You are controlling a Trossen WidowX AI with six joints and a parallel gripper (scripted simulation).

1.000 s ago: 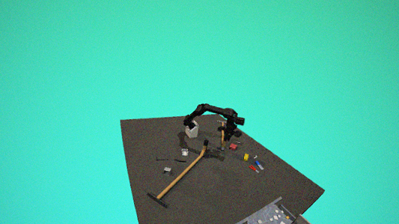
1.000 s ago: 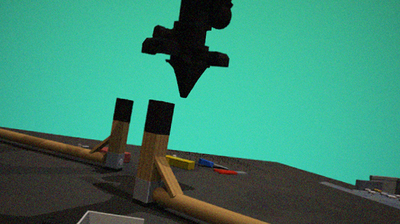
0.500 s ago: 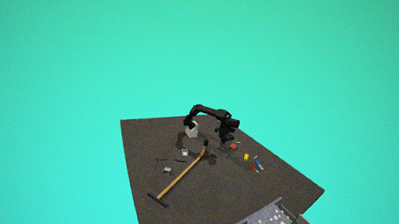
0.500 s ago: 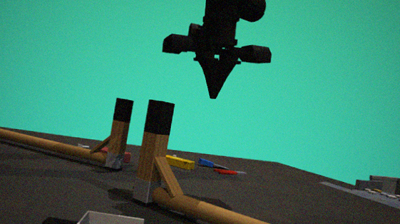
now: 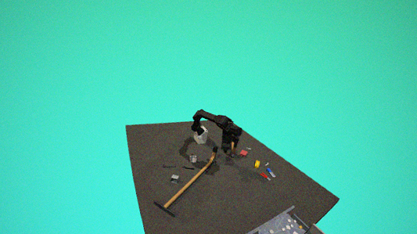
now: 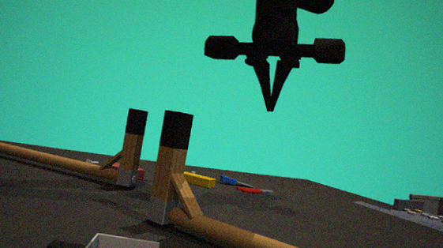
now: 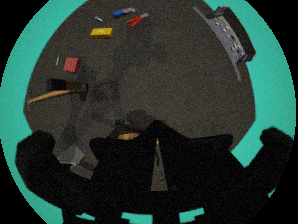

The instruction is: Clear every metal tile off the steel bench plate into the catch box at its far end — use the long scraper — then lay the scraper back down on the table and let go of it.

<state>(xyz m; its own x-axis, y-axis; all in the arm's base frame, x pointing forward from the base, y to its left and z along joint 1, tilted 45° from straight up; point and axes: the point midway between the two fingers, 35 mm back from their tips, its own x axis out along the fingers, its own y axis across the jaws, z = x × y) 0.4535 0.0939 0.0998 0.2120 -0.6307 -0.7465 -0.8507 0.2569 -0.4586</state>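
Now: the long scraper 23 cm to the right of my gripper tip, 11 cm below it and 5 cm ahead of it. From my gripper tip the other things lie so: small grey box: 35 cm to the right, 15 cm below, 2 cm ahead; then red block: 32 cm to the left, 17 cm behind, 16 cm below; then yellow block: 35 cm to the left, 15 cm below, 1 cm ahead.
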